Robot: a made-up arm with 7 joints. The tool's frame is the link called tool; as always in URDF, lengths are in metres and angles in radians.
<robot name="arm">
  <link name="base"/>
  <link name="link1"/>
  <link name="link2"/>
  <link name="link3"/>
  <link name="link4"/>
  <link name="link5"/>
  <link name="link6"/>
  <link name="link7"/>
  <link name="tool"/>
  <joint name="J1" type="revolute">
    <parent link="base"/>
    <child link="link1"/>
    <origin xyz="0 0.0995 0" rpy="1.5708 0 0"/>
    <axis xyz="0 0 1"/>
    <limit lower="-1.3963" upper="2"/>
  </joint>
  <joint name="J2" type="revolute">
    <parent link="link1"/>
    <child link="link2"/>
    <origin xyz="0 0 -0.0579" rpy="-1.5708 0 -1.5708"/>
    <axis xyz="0 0 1"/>
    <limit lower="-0.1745" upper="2"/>
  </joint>
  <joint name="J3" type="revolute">
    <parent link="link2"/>
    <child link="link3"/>
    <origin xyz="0.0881 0 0" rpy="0 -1.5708 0"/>
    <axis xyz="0 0 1"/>
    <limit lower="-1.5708" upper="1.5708"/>
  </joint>
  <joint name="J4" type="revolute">
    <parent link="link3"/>
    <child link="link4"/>
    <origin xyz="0 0 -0.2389" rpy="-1.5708 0 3.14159"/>
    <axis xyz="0 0 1"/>
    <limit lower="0" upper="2.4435"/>
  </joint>
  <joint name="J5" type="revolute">
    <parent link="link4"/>
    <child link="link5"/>
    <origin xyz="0 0.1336 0" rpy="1.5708 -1.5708 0"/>
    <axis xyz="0 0 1"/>
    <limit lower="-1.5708" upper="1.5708"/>
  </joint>
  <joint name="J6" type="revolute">
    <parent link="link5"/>
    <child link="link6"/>
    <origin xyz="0 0 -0.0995" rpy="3.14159 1.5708 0"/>
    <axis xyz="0 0 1"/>
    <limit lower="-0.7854" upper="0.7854"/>
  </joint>
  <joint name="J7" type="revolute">
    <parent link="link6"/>
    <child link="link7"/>
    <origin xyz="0 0 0" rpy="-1.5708 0 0"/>
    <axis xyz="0 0 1"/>
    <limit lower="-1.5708" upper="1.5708"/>
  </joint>
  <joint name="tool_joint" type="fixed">
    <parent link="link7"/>
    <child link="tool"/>
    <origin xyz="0 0 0" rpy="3.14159 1.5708 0"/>
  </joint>
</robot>
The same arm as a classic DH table. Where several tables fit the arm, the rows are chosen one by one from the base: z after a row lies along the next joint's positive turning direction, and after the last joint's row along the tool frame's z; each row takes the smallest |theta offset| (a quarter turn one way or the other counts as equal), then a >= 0, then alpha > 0; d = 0 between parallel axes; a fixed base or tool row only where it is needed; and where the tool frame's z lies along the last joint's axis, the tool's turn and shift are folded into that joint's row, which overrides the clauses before.
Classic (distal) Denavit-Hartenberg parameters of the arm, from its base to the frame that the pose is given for. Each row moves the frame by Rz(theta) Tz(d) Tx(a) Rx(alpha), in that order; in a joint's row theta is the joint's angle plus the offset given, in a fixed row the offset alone. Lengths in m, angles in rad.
base (fixed): a 0  alpha 1.5708  d 0  theta_offset 0
J1: a 0  alpha 1.5708  d -0.1574  theta_offset 1.5708
J2: a 0  alpha 1.5708  d 0  theta_offset 1.5708
J3: a 0  alpha 1.5708  d -0.327  theta_offset 1.5708
J4: a 0  alpha -1.5708  d 0  theta_offset 0
J5: a 0  alpha -1.5708  d -0.2331  theta_offset 0
J6: a 0  alpha 1.5708  d 0  theta_offset -1.5708
J7: a 0  alpha 1.5708  d 0  theta_offset 1.5708
tool (fixed): a 0  alpha 0  d 0  theta_offset -1.5708
Joint limits (rad, base to tool): -1.3963..2 -0.1745..2 -1.5708..1.5708 0..2.4435 -1.5708..1.5708 -0.7854..0.7854 -1.5708..1.5708

